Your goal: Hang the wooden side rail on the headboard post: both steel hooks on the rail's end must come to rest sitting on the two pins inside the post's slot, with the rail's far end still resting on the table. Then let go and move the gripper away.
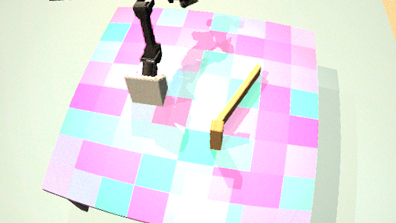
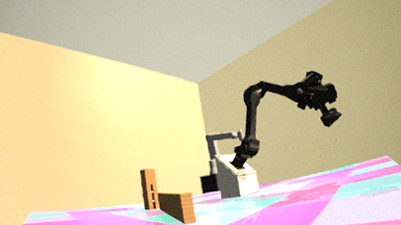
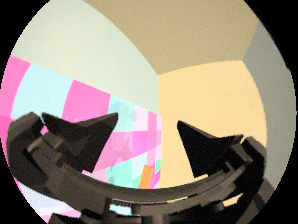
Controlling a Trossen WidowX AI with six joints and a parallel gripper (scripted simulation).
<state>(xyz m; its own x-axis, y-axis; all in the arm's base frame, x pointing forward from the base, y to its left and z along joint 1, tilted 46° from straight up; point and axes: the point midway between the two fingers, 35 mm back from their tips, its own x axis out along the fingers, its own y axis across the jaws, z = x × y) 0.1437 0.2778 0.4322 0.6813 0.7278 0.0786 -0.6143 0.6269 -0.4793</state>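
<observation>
Now: gripper tip 180 mm short of the headboard post, 750 mm to the left of it and 140 mm above it.
</observation>
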